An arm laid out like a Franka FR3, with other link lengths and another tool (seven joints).
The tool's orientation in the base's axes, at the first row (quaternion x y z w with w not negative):
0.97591, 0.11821, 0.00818, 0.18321
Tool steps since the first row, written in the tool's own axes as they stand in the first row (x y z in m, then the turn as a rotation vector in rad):
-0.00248, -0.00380, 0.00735, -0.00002, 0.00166, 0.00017
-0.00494, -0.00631, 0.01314, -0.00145, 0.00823, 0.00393
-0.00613, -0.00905, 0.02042, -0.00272, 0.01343, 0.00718
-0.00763, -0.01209, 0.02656, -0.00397, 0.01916, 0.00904
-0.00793, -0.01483, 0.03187, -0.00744, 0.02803, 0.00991
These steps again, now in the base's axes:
-0.00284, 0.00024, -0.00815, 0.00037, -0.00157, 0.00044
-0.00546, -0.00012, -0.01439, 0.00070, -0.00918, -0.00067
-0.00681, -0.00051, -0.02213, 0.00084, -0.01534, -0.00179
-0.00859, -0.00029, -0.02891, 0.00104, -0.02148, -0.00143
-0.00920, 0.00023, -0.03484, -0.00026, -0.03063, 0.00104

